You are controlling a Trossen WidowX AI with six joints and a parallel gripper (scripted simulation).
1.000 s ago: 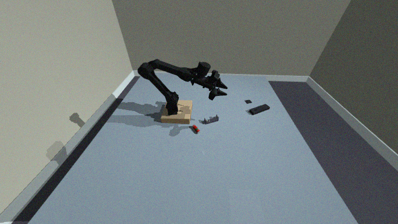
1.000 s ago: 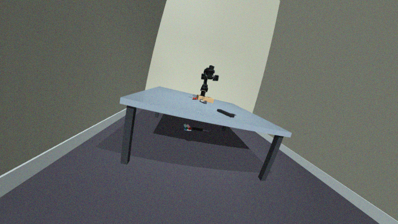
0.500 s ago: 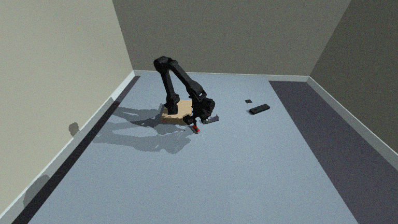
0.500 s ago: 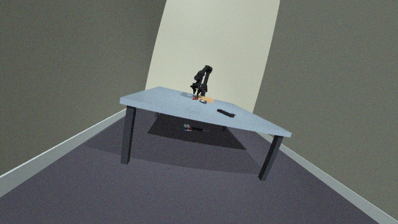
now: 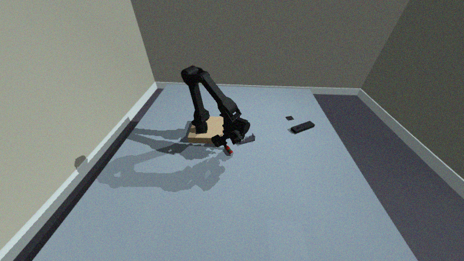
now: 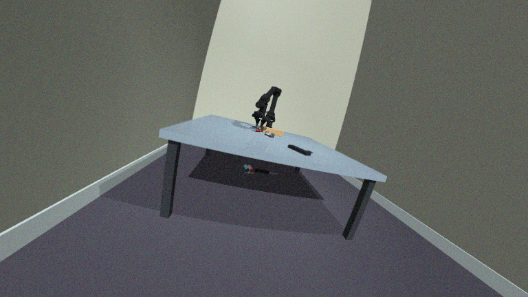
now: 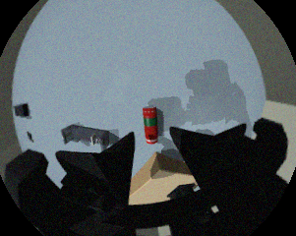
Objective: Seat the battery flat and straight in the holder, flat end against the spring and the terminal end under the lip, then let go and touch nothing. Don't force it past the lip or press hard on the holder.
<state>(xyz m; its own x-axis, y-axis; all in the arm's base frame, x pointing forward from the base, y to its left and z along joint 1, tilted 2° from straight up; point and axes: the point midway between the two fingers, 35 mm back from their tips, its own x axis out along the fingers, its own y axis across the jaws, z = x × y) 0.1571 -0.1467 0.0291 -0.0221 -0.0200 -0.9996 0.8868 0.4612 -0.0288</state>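
Now: the battery 3 cm below my gripper tip. Also, from my gripper tip: black remote: 50 cm ahead, 15 cm to the left, 3 cm below; battery door: 45 cm ahead, 26 cm to the left, 4 cm below.
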